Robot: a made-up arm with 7 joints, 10 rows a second.
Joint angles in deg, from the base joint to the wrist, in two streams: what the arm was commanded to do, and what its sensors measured. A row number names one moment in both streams.
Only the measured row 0 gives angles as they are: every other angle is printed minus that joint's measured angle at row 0.
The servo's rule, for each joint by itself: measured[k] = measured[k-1] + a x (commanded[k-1-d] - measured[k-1]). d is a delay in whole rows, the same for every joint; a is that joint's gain. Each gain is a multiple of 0.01, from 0.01 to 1. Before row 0 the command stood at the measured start. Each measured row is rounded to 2 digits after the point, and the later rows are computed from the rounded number. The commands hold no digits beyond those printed.
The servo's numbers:
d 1
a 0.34 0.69 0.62 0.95 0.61 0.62 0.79
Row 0, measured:
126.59 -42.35 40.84 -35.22 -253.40 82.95 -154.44
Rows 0 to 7, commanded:
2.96 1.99 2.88 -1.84 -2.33 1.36 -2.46
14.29 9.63 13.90 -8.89 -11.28 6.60 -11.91
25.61 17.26 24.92 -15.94 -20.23 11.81 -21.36
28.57 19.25 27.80 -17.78 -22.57 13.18 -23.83
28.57 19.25 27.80 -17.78 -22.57 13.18 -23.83
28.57 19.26 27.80 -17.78 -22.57 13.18 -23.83
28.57 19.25 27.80 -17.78 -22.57 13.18 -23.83
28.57 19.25 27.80 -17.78 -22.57 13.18 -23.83
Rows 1 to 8, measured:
0.00 0.00 0.00 0.00 0.00 0.00 0.00
1.01 1.37 1.79 -1.75 -1.42 0.84 -1.94
5.53 7.07 9.30 -8.53 -7.43 4.41 -9.82
12.36 14.10 18.98 -15.57 -15.24 9.00 -18.94
17.87 17.65 24.45 -17.67 -19.71 11.59 -22.80
21.51 18.75 26.53 -17.77 -21.45 12.58 -23.61
23.91 19.10 27.32 -17.78 -22.13 12.95 -23.78
25.49 19.20 27.62 -17.78 -22.40 13.09 -23.82

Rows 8 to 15, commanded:
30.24 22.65 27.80 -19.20 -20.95 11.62 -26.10
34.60 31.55 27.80 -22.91 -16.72 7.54 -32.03
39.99 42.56 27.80 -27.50 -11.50 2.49 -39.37
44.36 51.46 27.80 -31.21 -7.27 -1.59 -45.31
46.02 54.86 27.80 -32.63 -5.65 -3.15 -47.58
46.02 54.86 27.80 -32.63 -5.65 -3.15 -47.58
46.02 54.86 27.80 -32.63 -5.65 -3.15 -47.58
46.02 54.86 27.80 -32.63 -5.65 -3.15 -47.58
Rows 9 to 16, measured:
26.54 19.23 27.73 -17.78 -22.50 13.15 -23.83
27.80 21.59 27.77 -19.13 -21.55 12.20 -25.62
30.11 28.46 27.79 -22.72 -18.60 9.31 -30.68
33.47 38.19 27.80 -27.26 -14.27 5.08 -37.55
37.17 47.35 27.80 -31.01 -10.00 0.94 -43.68
40.18 52.53 27.80 -32.55 -7.35 -1.60 -46.76
42.17 54.14 27.80 -32.63 -6.31 -2.56 -47.41
43.48 54.64 27.80 -32.63 -5.91 -2.93 -47.54

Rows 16 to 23, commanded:
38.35 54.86 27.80 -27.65 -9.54 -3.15 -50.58
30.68 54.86 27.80 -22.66 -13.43 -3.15 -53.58
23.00 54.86 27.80 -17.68 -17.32 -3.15 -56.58
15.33 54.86 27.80 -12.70 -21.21 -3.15 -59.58
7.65 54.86 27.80 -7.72 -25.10 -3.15 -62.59
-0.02 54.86 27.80 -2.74 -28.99 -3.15 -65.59
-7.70 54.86 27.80 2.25 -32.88 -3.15 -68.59
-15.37 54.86 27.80 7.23 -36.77 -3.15 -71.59
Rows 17 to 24, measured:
44.34 54.79 27.80 -32.63 -5.75 -3.07 -47.57
42.30 54.84 27.80 -27.90 -8.06 -3.12 -49.95
38.35 54.85 27.80 -22.92 -11.34 -3.14 -52.82
33.13 54.86 27.80 -17.94 -14.99 -3.15 -55.79
27.08 54.86 27.80 -12.96 -18.78 -3.15 -58.78
20.47 54.86 27.80 -7.98 -22.64 -3.15 -61.79
13.50 54.86 27.80 -3.00 -26.51 -3.15 -64.79
6.29 54.86 27.80 1.99 -30.40 -3.15 -67.79

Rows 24 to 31, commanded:
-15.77 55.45 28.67 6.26 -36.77 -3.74 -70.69
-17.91 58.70 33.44 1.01 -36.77 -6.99 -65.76
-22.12 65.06 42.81 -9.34 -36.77 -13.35 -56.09
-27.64 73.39 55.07 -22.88 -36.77 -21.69 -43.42
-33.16 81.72 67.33 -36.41 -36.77 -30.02 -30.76
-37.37 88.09 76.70 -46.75 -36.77 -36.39 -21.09
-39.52 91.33 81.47 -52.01 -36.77 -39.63 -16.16
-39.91 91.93 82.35 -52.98 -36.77 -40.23 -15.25
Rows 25 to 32, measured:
-1.07 54.86 27.80 6.97 -34.29 -3.15 -70.79
-6.07 55.27 28.34 6.30 -35.80 -3.52 -70.71
-10.10 57.64 31.50 1.27 -36.39 -5.67 -66.80
-14.19 62.76 38.51 -8.81 -36.62 -10.43 -58.34
-18.76 70.09 48.78 -22.18 -36.71 -17.41 -46.55
-23.66 78.11 60.28 -35.70 -36.75 -25.23 -34.08
-28.32 85.00 70.46 -46.20 -36.76 -32.15 -23.82
-32.13 89.37 77.29 -51.72 -36.77 -36.79 -17.77

